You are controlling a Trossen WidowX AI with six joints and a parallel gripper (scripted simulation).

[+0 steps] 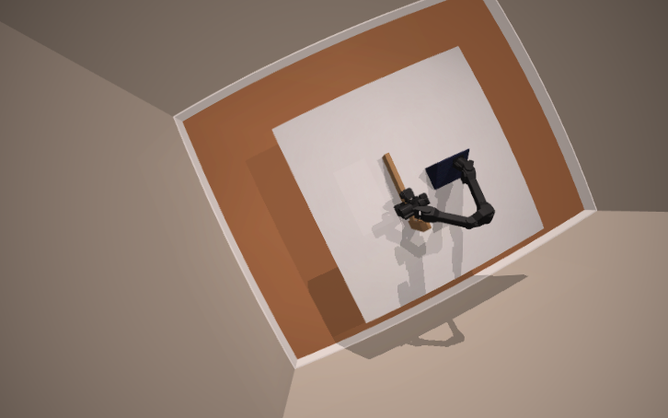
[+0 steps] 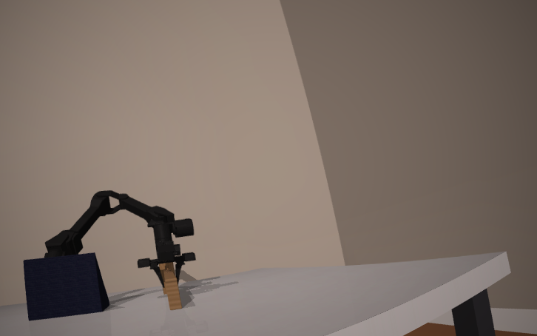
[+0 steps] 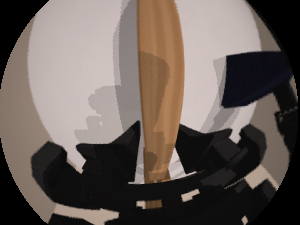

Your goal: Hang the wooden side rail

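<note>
The headboard post lies 12 cm to the left of my gripper tip and 5 cm above it.
</note>
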